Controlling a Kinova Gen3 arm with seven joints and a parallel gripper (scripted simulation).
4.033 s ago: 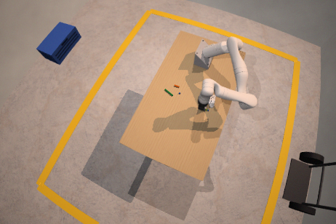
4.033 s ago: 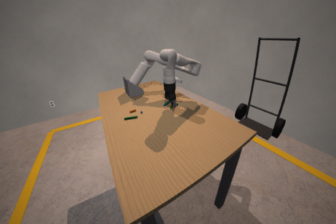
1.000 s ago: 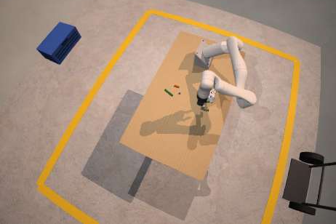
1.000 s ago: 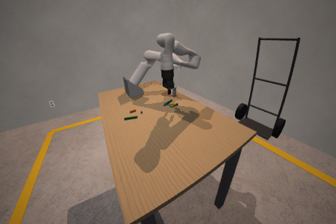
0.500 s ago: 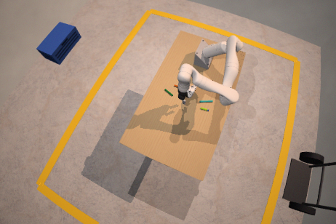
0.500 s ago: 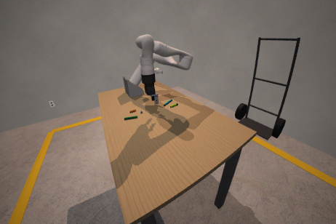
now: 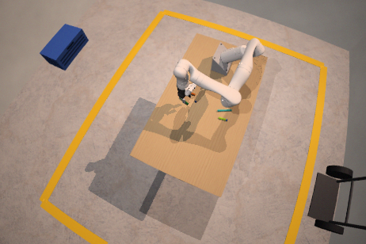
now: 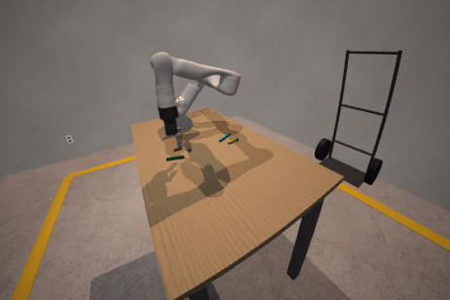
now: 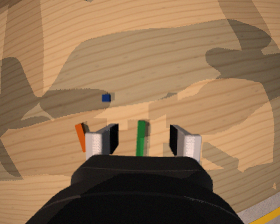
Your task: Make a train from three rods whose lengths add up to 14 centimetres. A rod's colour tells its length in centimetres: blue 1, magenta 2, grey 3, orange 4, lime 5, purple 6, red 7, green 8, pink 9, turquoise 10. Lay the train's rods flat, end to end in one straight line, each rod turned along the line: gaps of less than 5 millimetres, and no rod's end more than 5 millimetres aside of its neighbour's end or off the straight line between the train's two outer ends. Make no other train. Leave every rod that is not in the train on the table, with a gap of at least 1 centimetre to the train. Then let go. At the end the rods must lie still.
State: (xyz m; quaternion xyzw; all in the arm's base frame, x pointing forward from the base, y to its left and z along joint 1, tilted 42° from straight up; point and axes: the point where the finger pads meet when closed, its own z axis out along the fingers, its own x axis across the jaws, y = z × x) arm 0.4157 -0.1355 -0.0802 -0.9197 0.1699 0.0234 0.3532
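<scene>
My gripper is now 2 cm past the green rod, 3 cm to the left of it and 8 cm above it. From my hand the other things lie so: orange rod (9 cm behind, 1 cm to the left, 8 cm below); then lime rod (3 cm ahead, 27 cm to the left, 8 cm below); then turquoise rod (4 cm behind, 27 cm to the left, 8 cm below).
</scene>
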